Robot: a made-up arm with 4 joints.
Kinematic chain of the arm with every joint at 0, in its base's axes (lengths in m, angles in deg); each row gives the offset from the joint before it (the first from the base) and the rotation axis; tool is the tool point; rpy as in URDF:
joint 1: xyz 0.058 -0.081 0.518 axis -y
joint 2: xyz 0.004 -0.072 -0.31 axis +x
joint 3: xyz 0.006 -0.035 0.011 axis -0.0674 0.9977 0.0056
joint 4: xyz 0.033 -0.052 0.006 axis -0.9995 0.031 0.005
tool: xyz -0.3 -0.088 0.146 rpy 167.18 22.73 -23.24
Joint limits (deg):
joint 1: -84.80..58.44
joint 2: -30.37..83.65
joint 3: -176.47..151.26
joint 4: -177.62..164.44
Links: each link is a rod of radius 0.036 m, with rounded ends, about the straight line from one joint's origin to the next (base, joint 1, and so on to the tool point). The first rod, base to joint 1, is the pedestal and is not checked.
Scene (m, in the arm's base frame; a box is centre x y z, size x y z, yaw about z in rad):
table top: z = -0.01
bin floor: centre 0.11 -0.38 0 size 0.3 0.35 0.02 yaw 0.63
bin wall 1: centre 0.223 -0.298 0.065 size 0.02 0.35 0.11 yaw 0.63
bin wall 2: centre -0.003 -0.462 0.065 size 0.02 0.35 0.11 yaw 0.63
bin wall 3: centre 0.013 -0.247 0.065 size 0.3 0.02 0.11 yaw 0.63
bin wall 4: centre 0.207 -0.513 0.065 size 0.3 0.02 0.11 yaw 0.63
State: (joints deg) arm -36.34 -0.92 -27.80 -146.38
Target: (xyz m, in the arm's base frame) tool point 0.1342 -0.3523 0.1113
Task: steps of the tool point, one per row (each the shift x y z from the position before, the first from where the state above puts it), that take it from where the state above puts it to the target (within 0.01 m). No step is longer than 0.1 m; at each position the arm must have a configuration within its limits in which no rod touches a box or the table.
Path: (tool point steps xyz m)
1: -0.0055 -0.0405 0.0259
2: -0.0001 -0.0382 0.0349
3: 0.0071 -0.0338 0.0423
4: 0.0151 -0.0275 0.0478
5: 0.0697 -0.0198 -0.0227
6: 0.0694 -0.0088 -0.0026
7: 0.0642 0.0025 0.0142
8: 0.0556 0.0137 0.0274
9: 0.0454 0.0240 0.0359
10: 0.0108 -0.0071 -0.0610
11: 0.0286 -0.0033 -0.0594
12: 0.0455 0.0004 -0.0520
13: 0.0590 0.0041 -0.0401
14: 0.0679 0.0080 -0.0252

